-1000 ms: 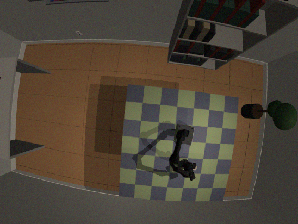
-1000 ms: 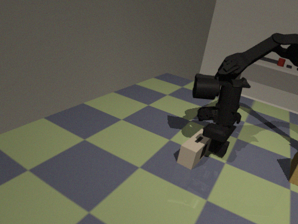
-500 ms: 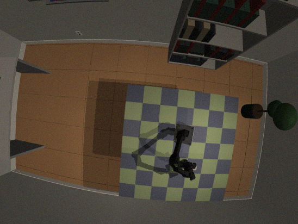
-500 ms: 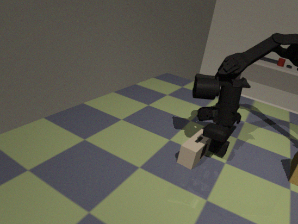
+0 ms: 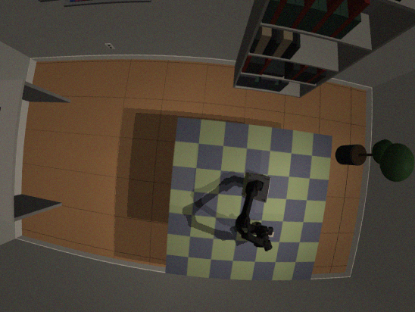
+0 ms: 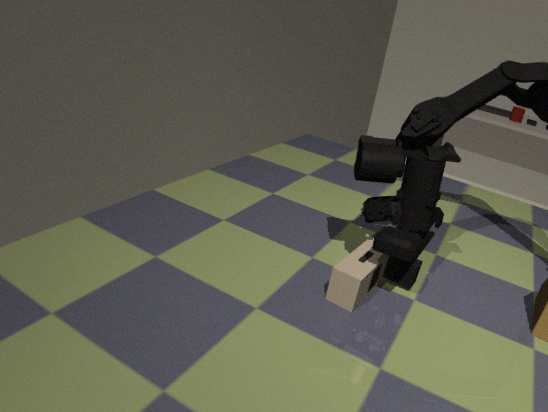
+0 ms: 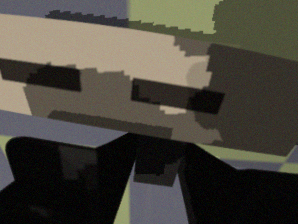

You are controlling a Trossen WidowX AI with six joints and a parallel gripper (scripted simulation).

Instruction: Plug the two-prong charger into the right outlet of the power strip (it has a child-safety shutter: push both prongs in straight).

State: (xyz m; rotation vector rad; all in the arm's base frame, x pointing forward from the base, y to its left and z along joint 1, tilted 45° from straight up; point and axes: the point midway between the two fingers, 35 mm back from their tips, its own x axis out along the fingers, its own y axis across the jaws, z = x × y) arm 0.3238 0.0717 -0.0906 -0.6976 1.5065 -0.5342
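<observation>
Right now the black two-prong charger is 2 cm ahead of my gripper tip and 1 cm above it.
</observation>
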